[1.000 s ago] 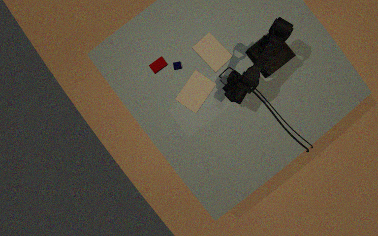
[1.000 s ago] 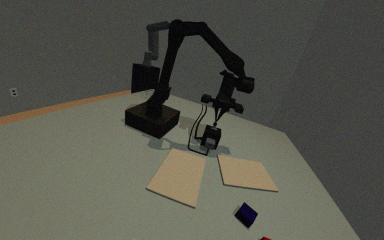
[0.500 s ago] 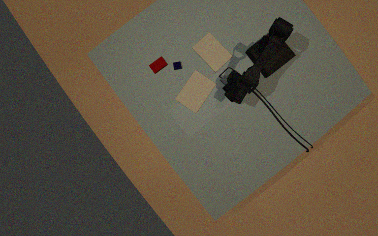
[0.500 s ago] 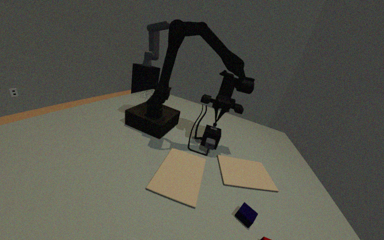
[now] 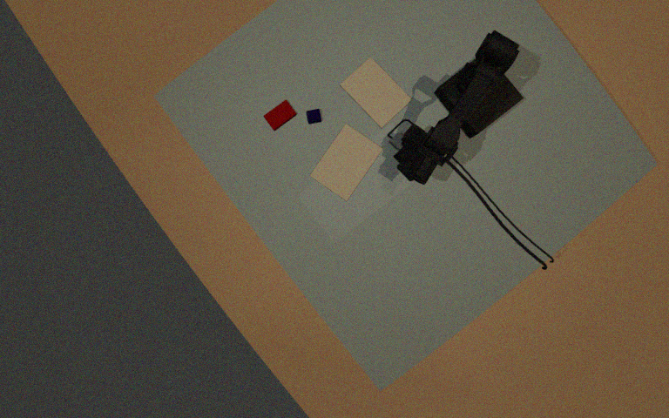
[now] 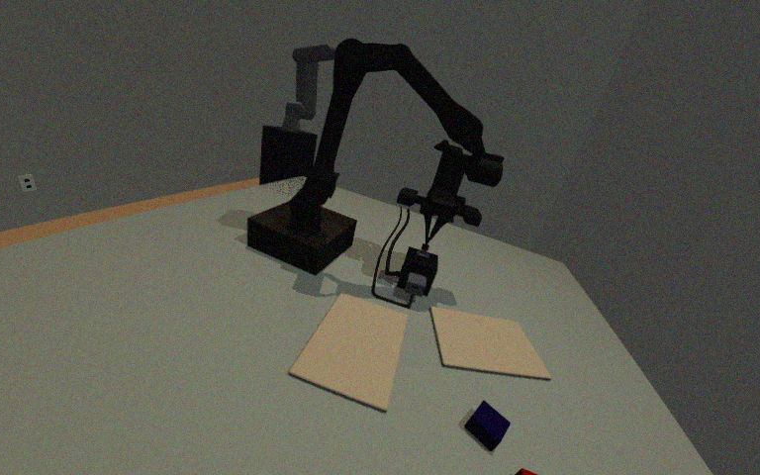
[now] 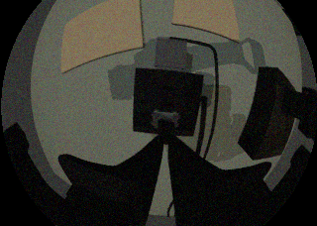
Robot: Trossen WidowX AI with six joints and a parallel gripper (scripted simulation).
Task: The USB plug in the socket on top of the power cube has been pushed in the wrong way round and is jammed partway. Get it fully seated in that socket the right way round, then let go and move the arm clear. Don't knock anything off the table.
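My gripper tip is now 20 mm above the USB plug. Round my gripper tip: blue block 200 mm ahead, 310 mm to the right, 100 mm below; then red block 290 mm ahead, 370 mm to the right, 110 mm below.
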